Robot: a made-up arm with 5 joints.
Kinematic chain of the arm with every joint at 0, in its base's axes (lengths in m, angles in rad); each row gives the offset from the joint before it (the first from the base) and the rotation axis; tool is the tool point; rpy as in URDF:
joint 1: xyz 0 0 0.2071 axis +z
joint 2: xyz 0 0 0 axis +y
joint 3: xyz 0.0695 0 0.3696 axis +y
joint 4: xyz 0.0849 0 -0.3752 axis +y
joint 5: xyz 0.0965 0 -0.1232 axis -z
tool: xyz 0 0 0 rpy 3.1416 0 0
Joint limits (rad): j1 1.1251..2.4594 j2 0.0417..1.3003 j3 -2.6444..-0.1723 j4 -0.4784..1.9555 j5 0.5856..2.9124
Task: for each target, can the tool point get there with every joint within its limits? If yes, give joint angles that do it. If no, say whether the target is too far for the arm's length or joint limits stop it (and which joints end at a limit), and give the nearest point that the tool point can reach.
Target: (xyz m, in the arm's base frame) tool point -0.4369 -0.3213 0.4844
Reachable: no: joint limits stop it (at a limit: joint 1, joint 2, joint 4) | nearest point -0.2308 0.1875 0.2072 | short by 0.615 m
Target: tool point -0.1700 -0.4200 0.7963
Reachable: no: joint limits stop it (at a limit: joint 1, joint 2, joint 3, joint 4) | nearest point -0.0898 0.0729 1.0679 | short by 0.568 m
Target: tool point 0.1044 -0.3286 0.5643
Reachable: no: joint limits stop it (at a limit: joint 2, joint 3, joint 4) | nearest point 0.0095 -0.0299 0.1188 | short by 0.545 m
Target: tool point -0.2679 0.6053 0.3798
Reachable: yes | joints 1.9875 0.2308 -1.1833 0.1927 2.6448
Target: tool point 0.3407 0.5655 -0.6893
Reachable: no: too far | nearest point 0.2294 0.4803 -0.2789 | short by 0.434 m
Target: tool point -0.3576 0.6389 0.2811
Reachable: yes | joints 2.0810 0.6348 -1.8658 1.3957 1.6182
